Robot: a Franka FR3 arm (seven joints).
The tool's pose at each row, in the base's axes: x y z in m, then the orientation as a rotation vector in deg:
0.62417 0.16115 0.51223 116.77 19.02 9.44
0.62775 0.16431 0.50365 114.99 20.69 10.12
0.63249 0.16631 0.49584 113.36 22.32 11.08
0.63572 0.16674 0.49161 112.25 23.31 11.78
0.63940 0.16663 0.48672 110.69 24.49 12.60
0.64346 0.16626 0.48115 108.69 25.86 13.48
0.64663 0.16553 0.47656 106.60 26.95 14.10
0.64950 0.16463 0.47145 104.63 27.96 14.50
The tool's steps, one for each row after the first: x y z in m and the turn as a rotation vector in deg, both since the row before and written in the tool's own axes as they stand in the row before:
0.00458 -0.00838 0.00229 -1.54 1.16 -1.16
0.00539 -0.00697 0.00312 -1.40 1.36 -0.99
0.00333 -0.00339 0.00243 -0.97 0.92 -0.57
0.00357 -0.00372 0.00330 -1.37 1.08 -0.74
0.00383 -0.00421 0.00390 -1.75 1.22 -0.94
0.00281 -0.00342 0.00347 -1.85 0.91 -0.90
0.00250 -0.00399 0.00361 -1.72 0.74 -0.93

